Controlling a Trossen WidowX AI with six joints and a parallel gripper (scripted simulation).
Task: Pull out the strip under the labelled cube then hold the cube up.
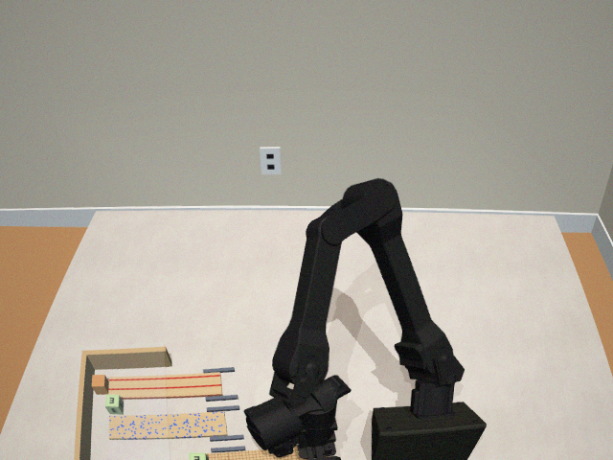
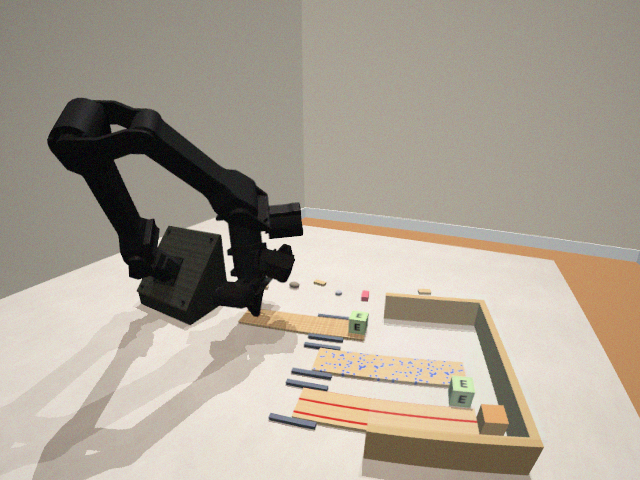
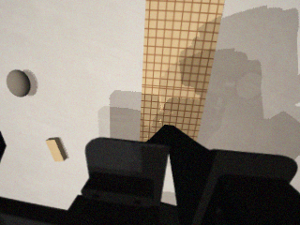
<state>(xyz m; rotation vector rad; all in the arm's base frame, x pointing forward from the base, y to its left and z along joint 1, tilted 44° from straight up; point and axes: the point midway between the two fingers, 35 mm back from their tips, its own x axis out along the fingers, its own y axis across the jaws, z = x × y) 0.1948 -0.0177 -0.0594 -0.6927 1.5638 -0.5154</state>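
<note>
My gripper tip is now 90 mm short of the grid strip and 10 mm to the right of it. The rest, counted from my gripper tip: tan block: 190 mm to the left, 60 mm ahead; grey disc: 150 mm to the left, 120 mm ahead; pink block: 180 mm ahead, 160 mm to the left.
</note>
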